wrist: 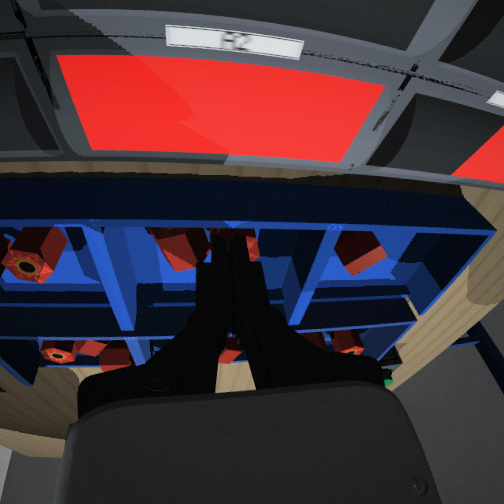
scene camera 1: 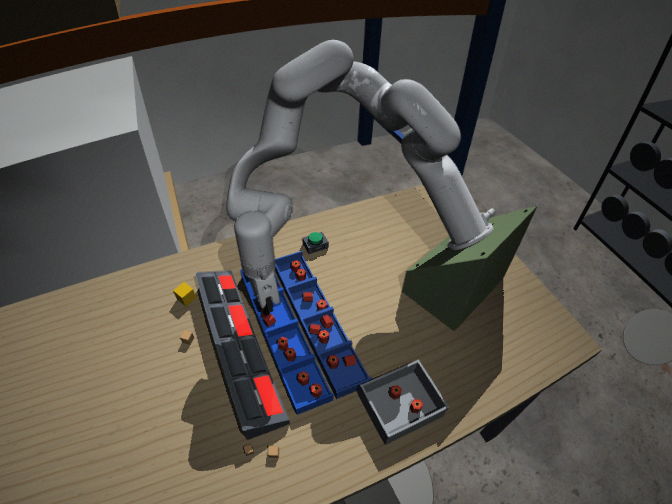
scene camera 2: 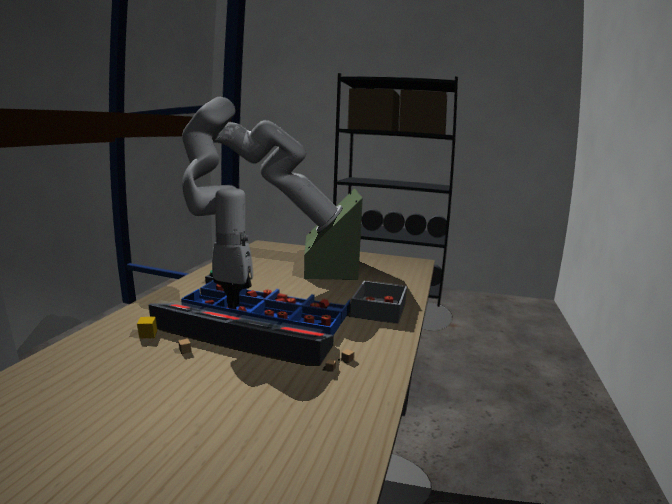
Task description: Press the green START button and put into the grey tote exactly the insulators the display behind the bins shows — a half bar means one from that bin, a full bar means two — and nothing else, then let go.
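My gripper (scene camera 1: 265, 310) is down inside the second compartment of the blue bin row (scene camera 1: 287, 336) nearest the display (scene camera 1: 241, 347). In the wrist view its fingers (wrist: 231, 240) are pressed together with no gap. A red insulator (scene camera 1: 269, 319) sits right at the tips, partly hidden (wrist: 247, 245); another lies to its left (wrist: 180, 247). The display shows a half red bar (scene camera 1: 226, 282), a full bar (scene camera 1: 239, 320) and another full bar (scene camera 1: 267, 394). The grey tote (scene camera 1: 402, 400) holds two insulators (scene camera 1: 395, 390) (scene camera 1: 416, 404). The green button (scene camera 1: 315, 238) is behind the bins.
A yellow cube (scene camera 1: 184, 292) and small tan blocks (scene camera 1: 186, 336) (scene camera 1: 272, 450) lie around the display. The green arm pedestal (scene camera 1: 466, 265) stands right of the bins. A second blue bin row (scene camera 1: 320, 320) holds several insulators.
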